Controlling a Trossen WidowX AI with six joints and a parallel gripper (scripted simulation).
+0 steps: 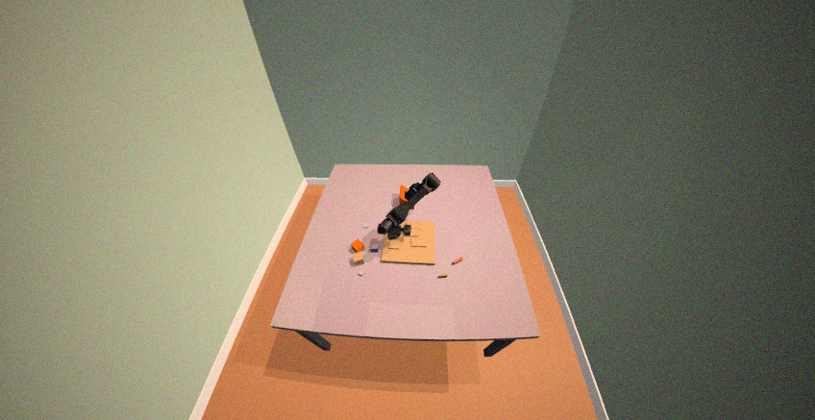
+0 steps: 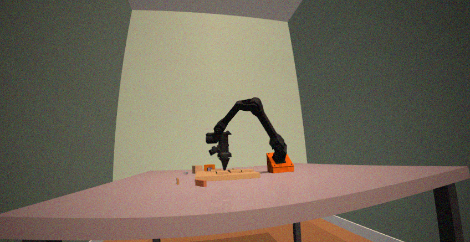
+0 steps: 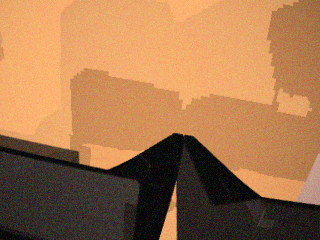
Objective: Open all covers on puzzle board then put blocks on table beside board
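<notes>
The purple piece lies 7 cm ahead of my gripper tip, 12 cm to the right of it and 1 cm below it. From my gripper tip the other things lie so: grey block: 11 cm behind, 19 cm to the right, 2 cm below; then tan cube: 14 cm ahead, 20 cm to the right; then orange block: 6 cm ahead, 22 cm to the right.
</notes>
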